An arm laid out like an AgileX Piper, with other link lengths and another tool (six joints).
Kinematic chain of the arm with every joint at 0, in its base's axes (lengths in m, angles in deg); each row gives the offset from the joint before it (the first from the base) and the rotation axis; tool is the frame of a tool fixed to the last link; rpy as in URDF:
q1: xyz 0 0 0.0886 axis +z
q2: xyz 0 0 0 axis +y
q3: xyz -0.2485 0 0.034 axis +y
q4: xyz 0.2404 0 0.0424 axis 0.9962 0 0.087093
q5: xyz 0 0 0 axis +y
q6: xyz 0.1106 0 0.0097 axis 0.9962 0 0.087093
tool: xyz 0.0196 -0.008 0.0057 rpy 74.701 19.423 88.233
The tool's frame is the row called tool.
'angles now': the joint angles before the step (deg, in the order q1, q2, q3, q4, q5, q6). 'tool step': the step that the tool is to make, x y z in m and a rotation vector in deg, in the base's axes. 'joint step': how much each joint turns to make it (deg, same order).
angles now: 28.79, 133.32, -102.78, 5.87, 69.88, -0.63
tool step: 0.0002, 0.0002, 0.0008, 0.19, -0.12, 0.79
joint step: -0.01, -0.10, -0.01, 0.04, 0.00, -0.82
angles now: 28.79, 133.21, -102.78, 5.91, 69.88, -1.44
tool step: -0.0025, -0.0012, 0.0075, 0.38, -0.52, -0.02
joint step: -0.01, -1.74, 1.30, 0.10, -0.20, -0.05
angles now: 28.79, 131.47, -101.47, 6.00, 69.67, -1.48
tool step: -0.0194, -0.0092, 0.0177, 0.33, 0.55, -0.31
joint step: 0.00, -6.48, 7.18, 0.63, -0.38, 0.00
